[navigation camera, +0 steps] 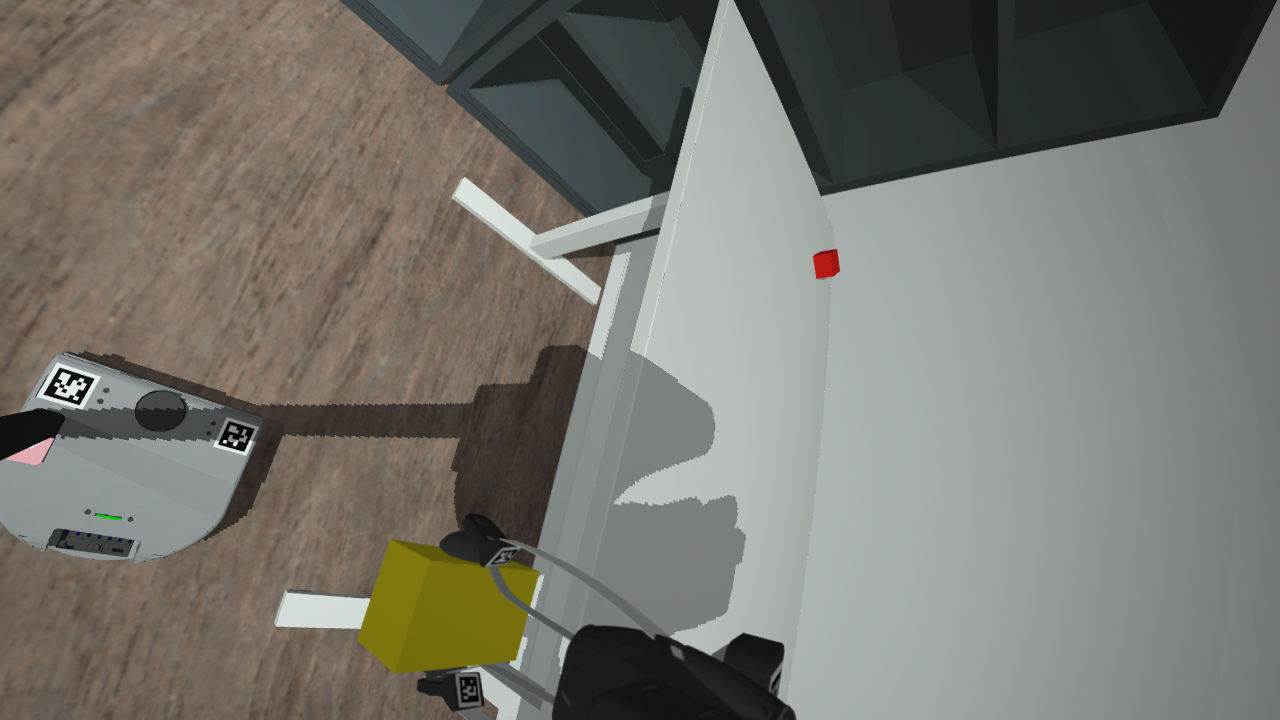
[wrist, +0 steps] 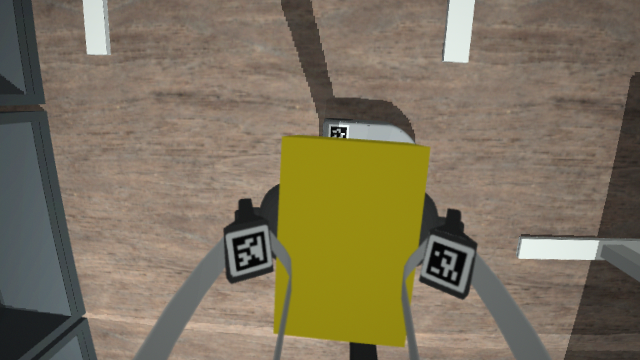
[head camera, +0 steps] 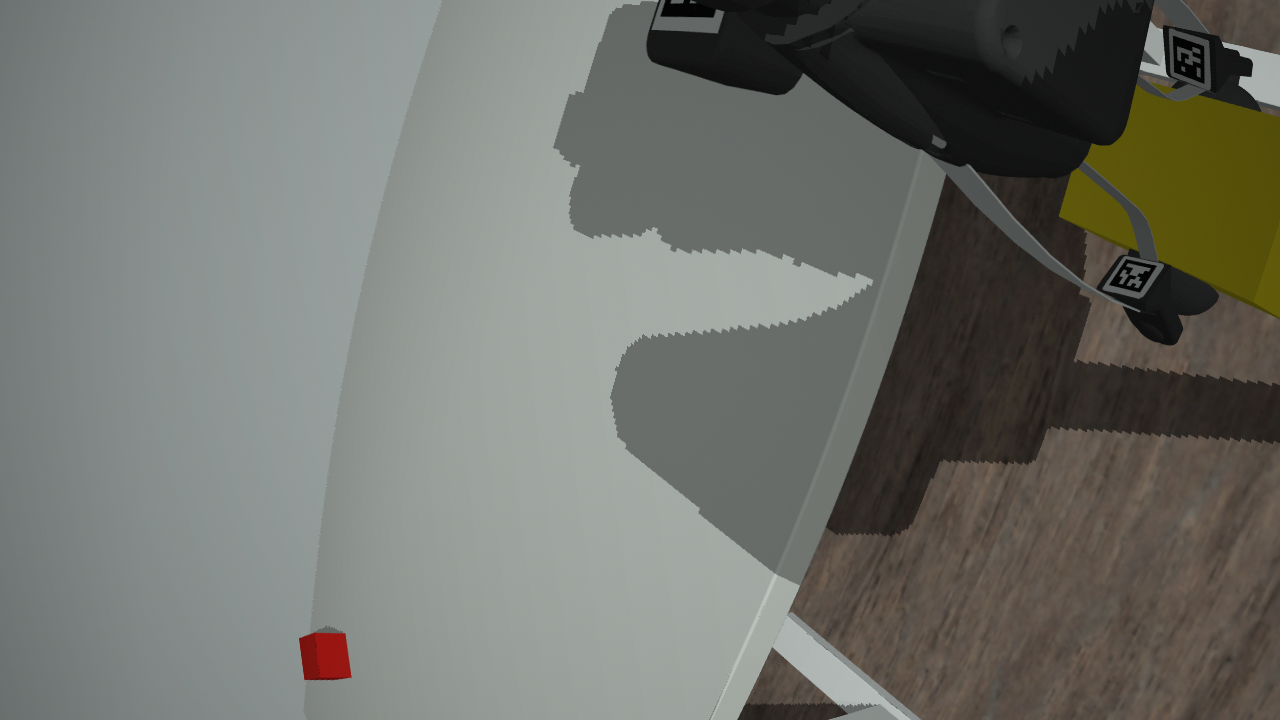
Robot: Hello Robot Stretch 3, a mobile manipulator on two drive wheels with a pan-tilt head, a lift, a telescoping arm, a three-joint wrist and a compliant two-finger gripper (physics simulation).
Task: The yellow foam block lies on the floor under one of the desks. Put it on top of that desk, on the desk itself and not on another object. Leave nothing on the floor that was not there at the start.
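Places are measured from the robot's base along level axes (x ahead, y left, z up), in millimetres.
Pixels of known places: gripper, fingertip midpoint: [navigation camera: 440, 592] [wrist: 347, 211] [head camera: 1210, 205]; robot's base at its link origin: [navigation camera: 161, 409].
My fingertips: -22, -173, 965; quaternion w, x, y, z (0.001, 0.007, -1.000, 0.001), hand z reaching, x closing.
Ahead of a thing's pixels: the offset from my fingertips to its top centre, as dx, dy, dz. "*": to the spot under its first point. Level surfaces: height alone.
The yellow foam block @(+0, +2, +50) [head camera: 1181, 192] [navigation camera: 452, 613] [wrist: 350, 225] is held between the two fingertips of my gripper [head camera: 1192, 195] [navigation camera: 449, 617] [wrist: 347, 211], which is shut on it. The block is in the air, beyond the long edge of the white desk @(dz -14) [head camera: 501, 537] [navigation camera: 742, 358]. In the wrist view, floor and part of my base show past the block. In the head view, the gripper body hangs over the desk's edge and the block's right end is cut off by the frame.
A small red cube @(+803, -783, +31) [head camera: 324, 656] [navigation camera: 826, 264] is at the desk's far side, by the wall. My base [navigation camera: 161, 474] [wrist: 377, 131] is on the wooden floor. Dark shelf units [navigation camera: 1020, 154] [wrist: 59, 215] stand beyond one desk end. White leg bars @(* -337, -293, -939) [navigation camera: 322, 609] [wrist: 457, 30] lie along the floor.
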